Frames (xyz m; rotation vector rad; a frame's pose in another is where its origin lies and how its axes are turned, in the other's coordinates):
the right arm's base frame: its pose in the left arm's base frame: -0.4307 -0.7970 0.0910 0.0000 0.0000 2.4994
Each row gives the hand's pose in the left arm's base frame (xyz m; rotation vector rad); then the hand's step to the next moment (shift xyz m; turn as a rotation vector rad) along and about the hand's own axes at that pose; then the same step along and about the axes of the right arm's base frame.
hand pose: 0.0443 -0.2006 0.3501 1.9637 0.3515 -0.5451
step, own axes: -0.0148 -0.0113 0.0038 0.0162 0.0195 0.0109
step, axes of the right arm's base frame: 0.0159 0.0101 -0.0024 -0.0274 0.0022 0.0025
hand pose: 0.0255 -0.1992 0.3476 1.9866 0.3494 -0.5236
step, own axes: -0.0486 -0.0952 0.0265 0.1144 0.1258 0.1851
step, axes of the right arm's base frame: 0.0838 0.0400 -0.0591 -0.2255 0.1056 -0.0344
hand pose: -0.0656 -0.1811 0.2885 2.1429 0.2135 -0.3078
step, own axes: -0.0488 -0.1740 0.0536 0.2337 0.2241 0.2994
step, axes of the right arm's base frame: 0.1104 0.0202 -0.1514 -0.4121 0.1475 -0.0540
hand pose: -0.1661 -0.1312 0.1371 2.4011 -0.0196 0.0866
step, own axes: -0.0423 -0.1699 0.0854 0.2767 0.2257 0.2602
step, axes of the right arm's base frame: 0.0652 -0.0357 -0.1801 -0.4292 0.1026 -0.0211
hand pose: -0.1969 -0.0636 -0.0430 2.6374 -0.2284 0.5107
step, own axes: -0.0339 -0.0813 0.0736 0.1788 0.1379 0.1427
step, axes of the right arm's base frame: 0.0156 -0.0402 -0.1064 -0.2613 0.0551 0.0044
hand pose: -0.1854 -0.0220 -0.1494 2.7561 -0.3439 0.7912
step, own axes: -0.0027 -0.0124 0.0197 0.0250 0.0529 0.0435
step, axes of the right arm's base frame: -0.0051 -0.0114 -0.0198 -0.0610 0.0378 -0.0128
